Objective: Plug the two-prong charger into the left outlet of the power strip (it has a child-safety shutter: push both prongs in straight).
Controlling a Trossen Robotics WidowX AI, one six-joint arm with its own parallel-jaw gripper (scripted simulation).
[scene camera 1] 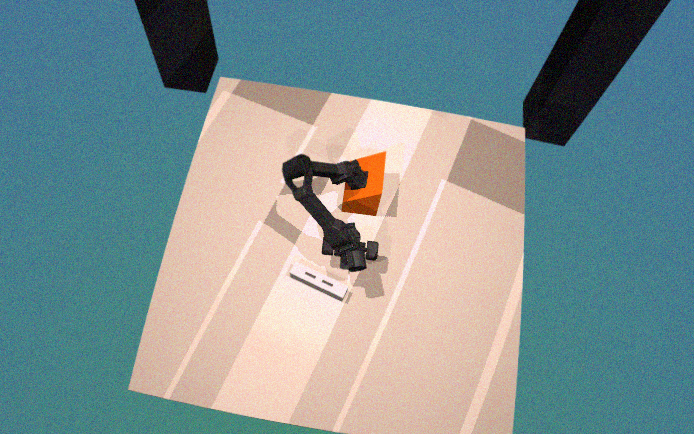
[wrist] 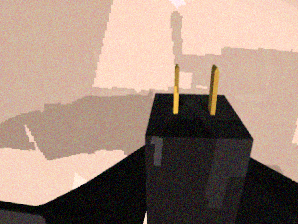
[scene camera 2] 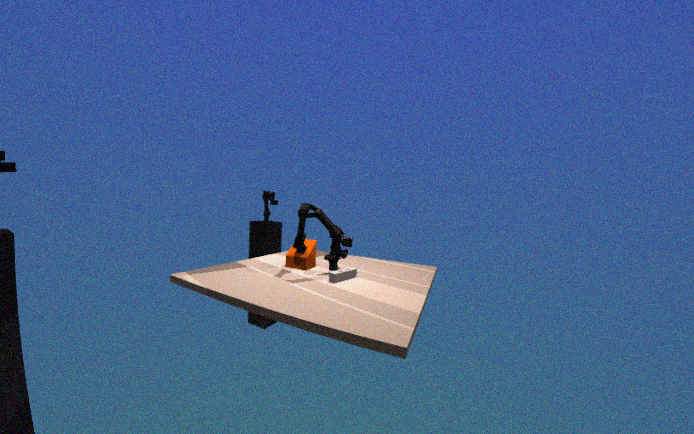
Labels:
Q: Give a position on a two-prong charger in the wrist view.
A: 197,151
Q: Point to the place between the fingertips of the gripper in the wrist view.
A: At 187,156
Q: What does the gripper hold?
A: A two-prong charger.

